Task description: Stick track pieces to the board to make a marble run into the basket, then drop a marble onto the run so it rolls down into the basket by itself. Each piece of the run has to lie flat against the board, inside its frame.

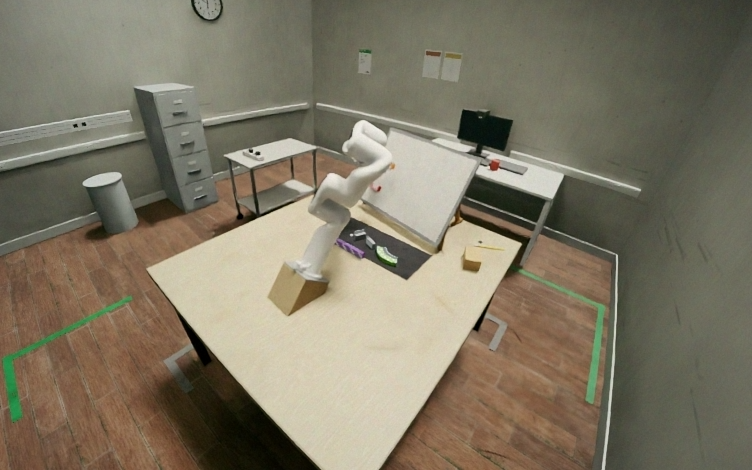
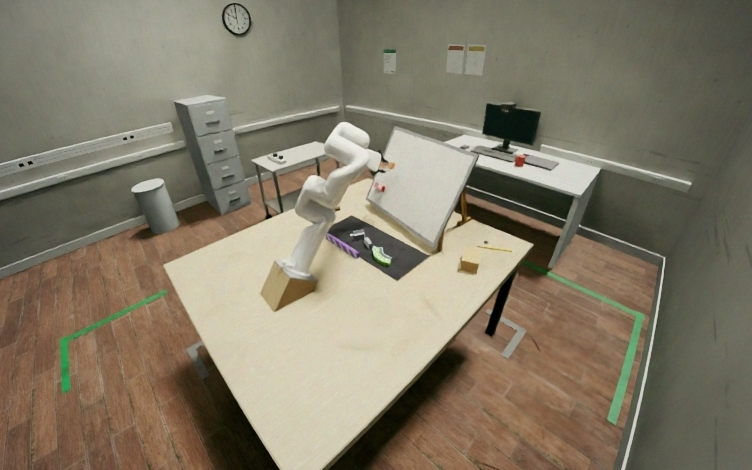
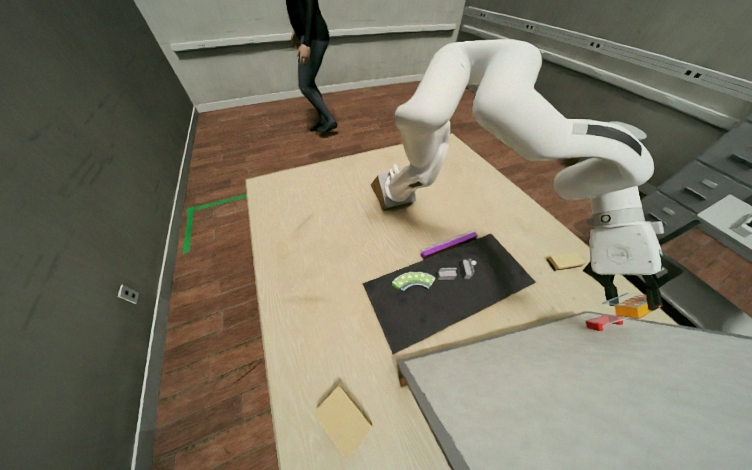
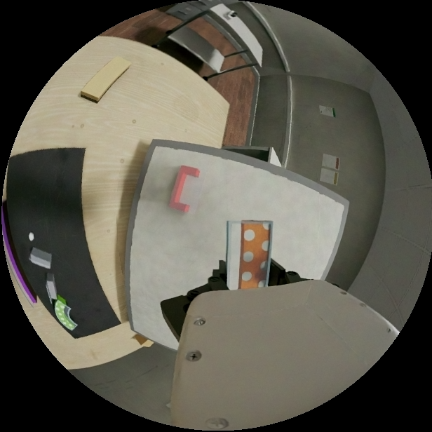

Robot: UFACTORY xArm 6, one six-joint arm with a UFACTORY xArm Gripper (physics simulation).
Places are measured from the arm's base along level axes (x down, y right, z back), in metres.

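Pixels of known places: gripper, fingertip midpoint: [image 2: 386, 167]; arm's base, link origin: [image 1: 307, 271] [image 2: 296, 270] [image 3: 397, 187].
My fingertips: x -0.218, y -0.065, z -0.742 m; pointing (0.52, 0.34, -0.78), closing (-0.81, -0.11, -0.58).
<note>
Ahead of a thing's pixels: the offset from my fingertips to its top centre. "pt": to the spot under its first point. Level surfaces: height alone.
My gripper [image 3: 633, 303] [image 4: 244, 270] is shut on an orange track piece with white dots and a clear front {pt dx -0.027, dy +0.043, dz +0.019 m} [image 2: 390, 165] [image 3: 631, 311] [image 4: 255, 250]. It holds the piece in front of the tilted white board {pt dx +0.018, dy +0.261, dz -0.007 m} [image 1: 427, 182] [image 2: 424, 182] [image 3: 554, 399] [image 4: 167, 280]; whether it touches the board I cannot tell. A red U-shaped piece, probably the basket {pt dx +0.147, dy -0.045, dz -0.011 m} [image 1: 377, 188] [image 2: 379, 187] [image 3: 597, 323] [image 4: 178, 190], is on the board, lower than the orange piece. A green curved track {dx +0.283, dy +0.240, dz +0.364 m} [image 1: 386, 256] [image 3: 413, 278] [image 4: 64, 315], two grey pieces {dx +0.254, dy +0.124, dz +0.324 m} [image 3: 447, 273] {dx +0.254, dy +0.043, dz +0.305 m} [image 3: 468, 269] and a small white ball, perhaps the marble {dx +0.288, dy -0.008, dz +0.314 m} [image 3: 473, 262] [image 4: 31, 236], lie on the black mat {dx +0.304 m} [image 3: 421, 315].
A purple track {dx +0.257, dy +0.021, dz +0.419 m} [image 1: 350, 248] [image 2: 342, 245] [image 3: 449, 244] lies along the mat's arm-side edge. A flat yellowish block {dx +0.277, dy -0.335, dz +0.132 m} [image 3: 566, 261] [image 4: 105, 78] lies near the board on the table. Another block {dx +0.247, dy +0.617, dz +0.143 m} [image 1: 472, 258] [image 2: 469, 262] [image 3: 342, 421] and a pencil {dx +0.300, dy +0.672, dz -0.052 m} [image 2: 494, 248] are on the opposite side.
</note>
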